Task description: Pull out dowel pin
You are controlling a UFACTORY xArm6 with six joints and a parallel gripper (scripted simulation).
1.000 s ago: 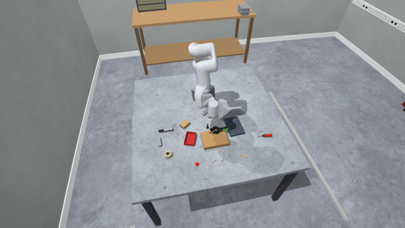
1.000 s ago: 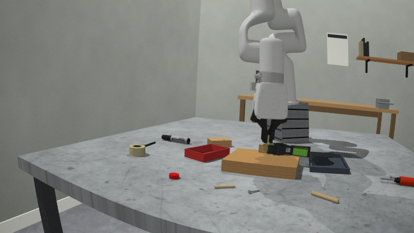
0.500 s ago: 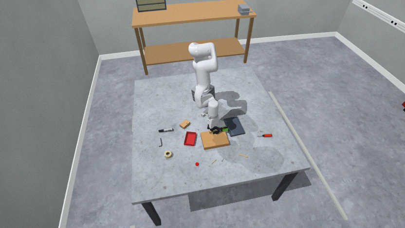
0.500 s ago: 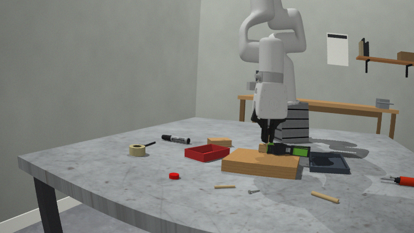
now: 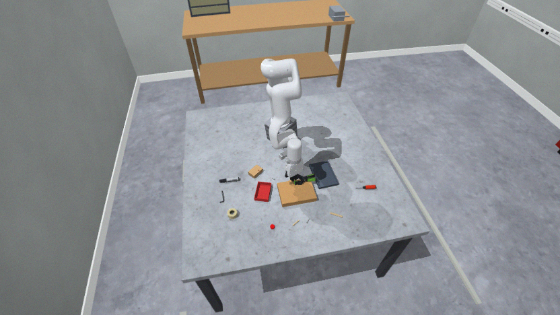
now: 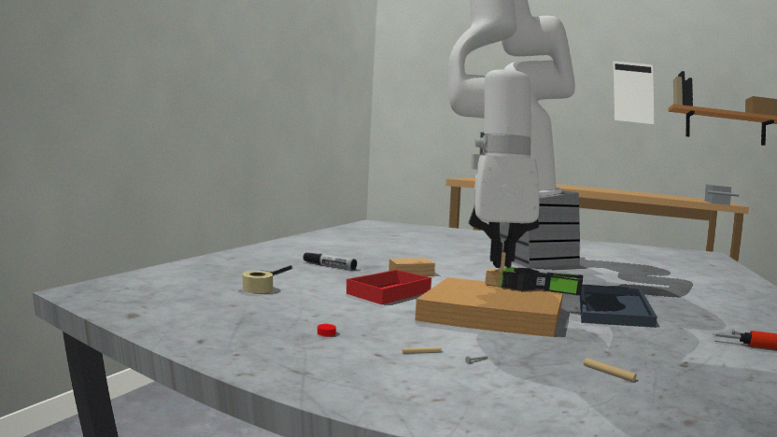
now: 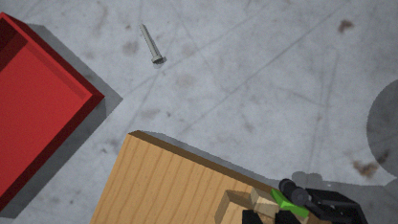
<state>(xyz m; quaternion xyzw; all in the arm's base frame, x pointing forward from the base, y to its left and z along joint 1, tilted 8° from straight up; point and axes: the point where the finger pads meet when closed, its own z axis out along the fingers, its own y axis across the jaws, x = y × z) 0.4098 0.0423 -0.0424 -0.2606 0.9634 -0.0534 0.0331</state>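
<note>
Now: hand 2 cm above the dowel pin. The rest, counted from my hand: red tray: 18 cm to the right, 8 cm below, 4 cm ahead; then bench board: 6 cm below, 5 cm ahead, 1 cm to the left; then wooden block: 4 cm below.
</note>
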